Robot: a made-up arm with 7 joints.
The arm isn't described. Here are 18 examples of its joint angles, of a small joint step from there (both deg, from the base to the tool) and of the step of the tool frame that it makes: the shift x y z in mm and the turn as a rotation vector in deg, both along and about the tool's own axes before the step.
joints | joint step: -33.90 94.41 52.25 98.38 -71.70 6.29 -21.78 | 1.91 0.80 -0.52 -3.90 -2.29 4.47 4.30
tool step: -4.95 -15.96 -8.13 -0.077 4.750 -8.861
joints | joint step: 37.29 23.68 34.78 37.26 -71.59 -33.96 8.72 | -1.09 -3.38 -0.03 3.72 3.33 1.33 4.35
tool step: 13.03 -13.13 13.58 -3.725 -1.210 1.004
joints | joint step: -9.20 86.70 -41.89 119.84 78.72 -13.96 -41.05 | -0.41 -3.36 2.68 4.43 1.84 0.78 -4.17
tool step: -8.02 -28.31 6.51 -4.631 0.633 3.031
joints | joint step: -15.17 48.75 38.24 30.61 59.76 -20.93 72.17 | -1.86 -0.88 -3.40 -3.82 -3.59 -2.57 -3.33
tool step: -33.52 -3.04 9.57 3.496 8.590 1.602
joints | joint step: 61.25 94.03 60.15 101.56 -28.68 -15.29 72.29 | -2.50 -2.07 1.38 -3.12 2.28 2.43 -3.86
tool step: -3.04 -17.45 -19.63 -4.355 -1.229 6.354
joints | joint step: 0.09 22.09 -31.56 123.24 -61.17 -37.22 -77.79 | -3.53 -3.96 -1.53 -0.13 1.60 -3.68 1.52
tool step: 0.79 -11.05 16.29 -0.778 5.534 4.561
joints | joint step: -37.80 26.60 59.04 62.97 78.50 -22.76 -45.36 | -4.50 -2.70 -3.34 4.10 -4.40 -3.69 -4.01
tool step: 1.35 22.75 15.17 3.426 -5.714 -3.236
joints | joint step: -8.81 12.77 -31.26 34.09 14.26 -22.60 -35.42 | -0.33 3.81 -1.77 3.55 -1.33 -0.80 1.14
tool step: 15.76 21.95 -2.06 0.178 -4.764 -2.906
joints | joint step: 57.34 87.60 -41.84 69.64 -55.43 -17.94 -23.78 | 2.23 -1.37 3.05 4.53 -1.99 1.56 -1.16
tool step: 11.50 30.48 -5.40 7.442 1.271 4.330
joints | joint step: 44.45 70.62 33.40 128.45 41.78 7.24 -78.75 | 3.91 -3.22 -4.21 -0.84 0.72 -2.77 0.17
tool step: -17.38 -0.57 -6.10 -1.394 3.629 3.465
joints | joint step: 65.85 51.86 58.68 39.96 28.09 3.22 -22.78 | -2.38 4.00 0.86 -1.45 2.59 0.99 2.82
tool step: 32.24 9.91 10.74 -1.409 -0.994 -1.178
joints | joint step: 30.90 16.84 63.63 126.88 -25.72 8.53 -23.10 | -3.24 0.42 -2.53 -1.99 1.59 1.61 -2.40
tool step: -7.01 -7.99 -4.83 -1.441 2.357 -2.899
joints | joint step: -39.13 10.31 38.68 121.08 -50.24 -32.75 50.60 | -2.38 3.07 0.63 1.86 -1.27 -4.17 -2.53
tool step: -5.58 10.32 10.40 5.752 -2.152 -5.080
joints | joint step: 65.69 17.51 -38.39 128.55 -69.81 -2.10 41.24 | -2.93 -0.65 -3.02 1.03 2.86 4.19 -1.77
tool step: 5.92 -5.22 10.82 -5.189 -1.691 5.447
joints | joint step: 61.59 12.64 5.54 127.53 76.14 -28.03 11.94 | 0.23 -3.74 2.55 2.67 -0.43 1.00 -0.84
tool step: 4.49 -13.62 -0.98 -0.657 -3.963 0.637
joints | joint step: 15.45 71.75 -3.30 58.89 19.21 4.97 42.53 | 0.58 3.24 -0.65 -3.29 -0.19 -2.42 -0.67
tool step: -18.89 24.67 10.40 3.954 1.791 1.198
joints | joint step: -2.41 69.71 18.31 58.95 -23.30 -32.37 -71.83 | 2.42 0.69 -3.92 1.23 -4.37 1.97 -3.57
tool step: 11.55 -13.20 6.04 0.631 -4.710 0.103
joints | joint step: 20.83 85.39 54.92 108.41 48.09 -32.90 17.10 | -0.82 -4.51 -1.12 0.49 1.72 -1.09 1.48
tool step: -23.39 -13.91 12.00 -0.674 1.056 4.178
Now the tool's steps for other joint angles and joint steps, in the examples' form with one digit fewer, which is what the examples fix.
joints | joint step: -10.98 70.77 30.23 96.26 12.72 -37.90 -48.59 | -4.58 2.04 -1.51 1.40 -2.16 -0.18 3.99
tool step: 0.7 -12.5 3.8 -8.01 0.67 -7.98
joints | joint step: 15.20 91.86 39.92 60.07 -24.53 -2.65 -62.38 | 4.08 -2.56 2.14 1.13 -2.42 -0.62 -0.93
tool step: -9.1 13.3 -3.2 3.96 2.58 2.97
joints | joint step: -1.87 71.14 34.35 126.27 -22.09 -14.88 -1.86 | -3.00 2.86 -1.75 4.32 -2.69 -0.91 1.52
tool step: 24.8 -0.1 10.1 -3.04 -7.81 -3.94
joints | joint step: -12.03 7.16 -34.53 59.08 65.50 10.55 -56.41 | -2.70 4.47 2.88 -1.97 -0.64 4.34 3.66
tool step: 24.0 51.6 -16.9 5.11 2.38 0.58
